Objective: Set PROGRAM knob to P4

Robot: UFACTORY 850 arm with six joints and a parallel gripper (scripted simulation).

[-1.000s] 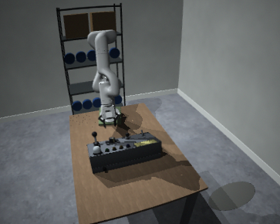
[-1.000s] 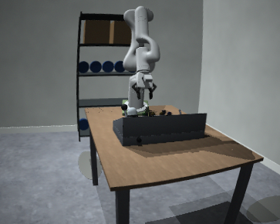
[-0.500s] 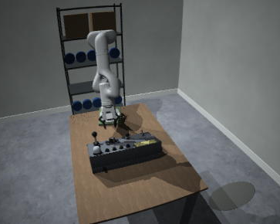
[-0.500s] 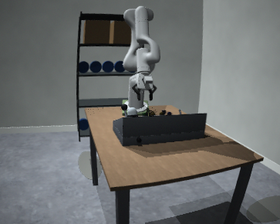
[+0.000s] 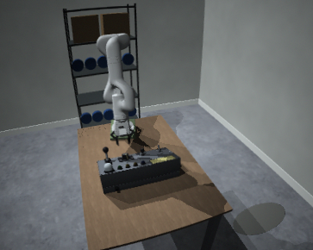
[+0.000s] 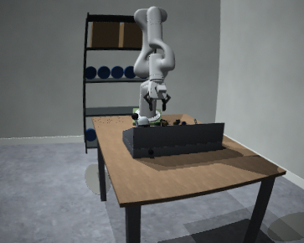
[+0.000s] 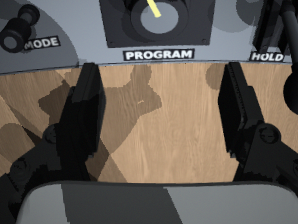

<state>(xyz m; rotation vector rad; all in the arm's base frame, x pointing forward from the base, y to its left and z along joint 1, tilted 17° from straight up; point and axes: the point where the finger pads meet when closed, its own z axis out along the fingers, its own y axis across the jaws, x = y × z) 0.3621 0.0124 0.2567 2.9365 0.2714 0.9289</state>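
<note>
The dark console is 5 cm ahead of my hand, 7 cm to the left of it and 11 cm below it. Round my hand: black ball-topped lever (3 cm ahead, 12 cm to the right, 7 cm below); mode knob (1 cm ahead, 12 cm to the left, 8 cm below).
</note>
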